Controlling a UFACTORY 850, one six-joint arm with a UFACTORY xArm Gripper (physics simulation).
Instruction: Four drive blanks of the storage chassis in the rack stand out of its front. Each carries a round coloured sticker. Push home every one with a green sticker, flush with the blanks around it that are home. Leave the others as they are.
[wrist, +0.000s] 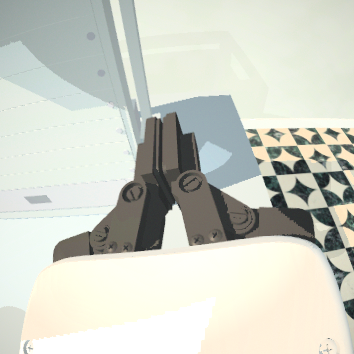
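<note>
My gripper (168, 133) is shut and empty, its two dark fingers pressed together near the middle of the wrist view. The rack (135, 55) stands at the upper left, where a pale upright runs down just behind and left of the fingertips. Left of it a pale, washed-out face (50, 155) with thin parallel lines and a row of small round dots shows. I cannot tell whether this is part of the chassis. No drive blank standing out and no green sticker can be made out.
A patterned tile floor (302, 192) lies at the right. A blue-grey shadow falls on the pale surface behind the fingers. A small grey rectangle (38, 199) sits on the pale strip at the lower left. A pale wall (300, 60) is at the upper right.
</note>
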